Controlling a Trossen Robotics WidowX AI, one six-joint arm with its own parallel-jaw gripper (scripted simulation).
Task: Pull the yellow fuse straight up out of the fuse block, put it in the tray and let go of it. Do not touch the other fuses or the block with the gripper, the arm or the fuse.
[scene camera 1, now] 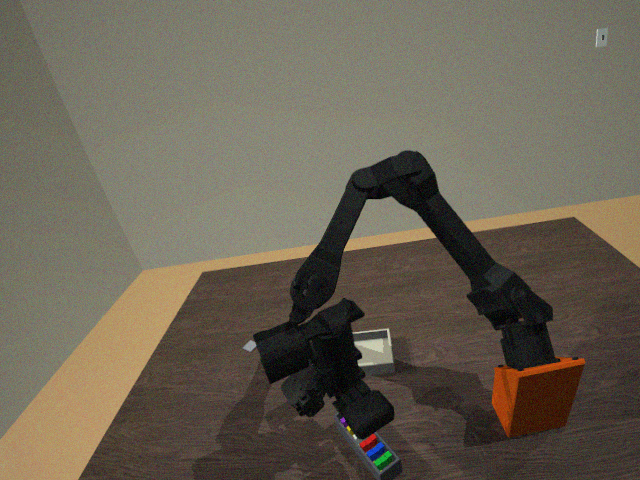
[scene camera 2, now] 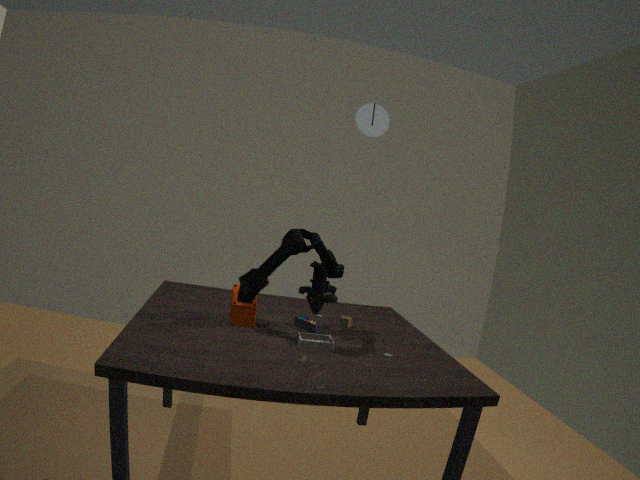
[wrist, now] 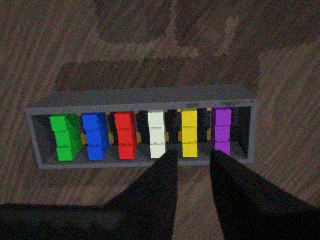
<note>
The pictures show: the gripper, a yellow fuse, a white fuse, a purple fuse and a tray.
The gripper also shows in scene camera 2 and in the wrist view.
</note>
